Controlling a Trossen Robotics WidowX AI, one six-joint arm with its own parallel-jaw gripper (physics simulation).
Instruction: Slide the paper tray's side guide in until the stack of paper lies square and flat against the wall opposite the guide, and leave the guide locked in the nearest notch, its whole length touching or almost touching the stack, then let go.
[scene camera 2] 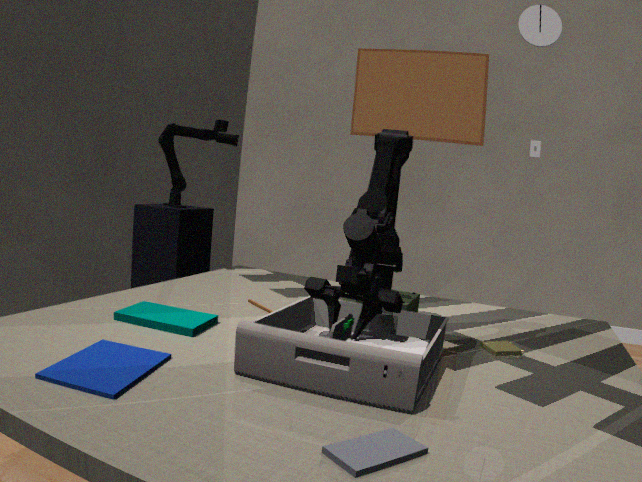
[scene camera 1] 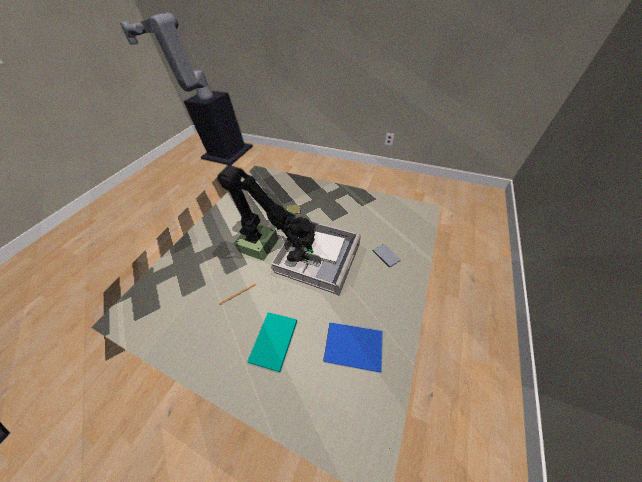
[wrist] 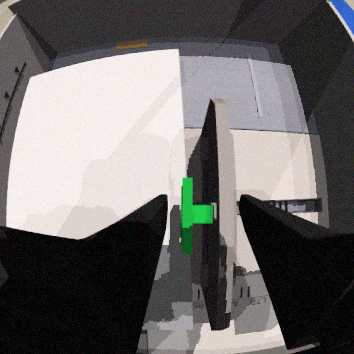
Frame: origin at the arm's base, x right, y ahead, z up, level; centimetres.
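Seen in the pictures: gripper, fingertip midpoint: [scene camera 2: 342, 336] [scene camera 1: 310, 256] [wrist: 203, 201]; arm's base, link origin: [scene camera 1: 253, 237].
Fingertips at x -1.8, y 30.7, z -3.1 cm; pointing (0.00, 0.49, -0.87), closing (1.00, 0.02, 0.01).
Pixels of each thing's top centre, then the offset from my fingertips to it. "spot": a spot on its surface instead.
- paper tray, top centre: [wrist: 135, 122] [scene camera 2: 355, 317] [scene camera 1: 317, 247] dx -2.9, dy +2.5, dz +4.9 cm
- paper, top centre: [wrist: 77, 176] [scene camera 2: 383, 348] [scene camera 1: 320, 244] dx -8.5, dy +1.3, dz -0.4 cm
- upright grey side guide, surface spot: [wrist: 225, 165] spot: dx +0.5, dy +1.5, dz +3.2 cm
- notched slot, surface spot: [wrist: 300, 205] spot: dx +9.7, dy -0.4, dz -4.1 cm
- teal slab, top centre: [scene camera 2: 166, 313] [scene camera 1: 273, 339] dx +40.0, dy +2.4, dz -2.9 cm
- blue slab, top centre: [scene camera 2: 107, 363] [wrist: 348, 22] [scene camera 1: 353, 345] dx +29.7, dy +32.1, dz -3.9 cm
- grey slab, top centre: [scene camera 2: 376, 447] [scene camera 1: 386, 254] dx -16.9, dy +33.2, dz -3.7 cm
- yellow block, top centre: [scene camera 2: 501, 345] [scene camera 1: 293, 209] dx -29.9, dy -25.8, dz -3.6 cm
- thin orange stick, top centre: [scene camera 2: 265, 307] [scene camera 1: 237, 293] dx +28.7, dy -23.8, dz -4.0 cm
The paper tray [scene camera 1: 311, 283] [scene camera 2: 269, 352] holds a white stack of paper [scene camera 1: 329, 246] [scene camera 2: 409, 342] [wrist: 100, 125], which looks flat. In the wrist view its left edge lies near the left wall [wrist: 27, 45]; exact contact is unclear. The upright grey side guide [wrist: 225, 165] stands at the stack's right edge, touching or nearly touching it; its near part is partly hidden. Its green latch [scene camera 1: 310, 251] [scene camera 2: 347, 324] [wrist: 202, 214] sticks out on the stack side. My gripper [scene camera 1: 309, 257] [scene camera 2: 344, 334] [wrist: 203, 201] is open astride the guide and latch, with gaps on both sides. Notch engagement cannot be seen.
A notched slot [wrist: 300, 205] runs to the guide's right. Outside the tray are a teal slab [scene camera 1: 273, 342] [scene camera 2: 165, 317], a blue slab [scene camera 1: 353, 347] [scene camera 2: 103, 368], a grey slab [scene camera 1: 386, 255] [scene camera 2: 375, 451], a yellow block [scene camera 2: 501, 348] and a thin orange stick [scene camera 1: 237, 294].
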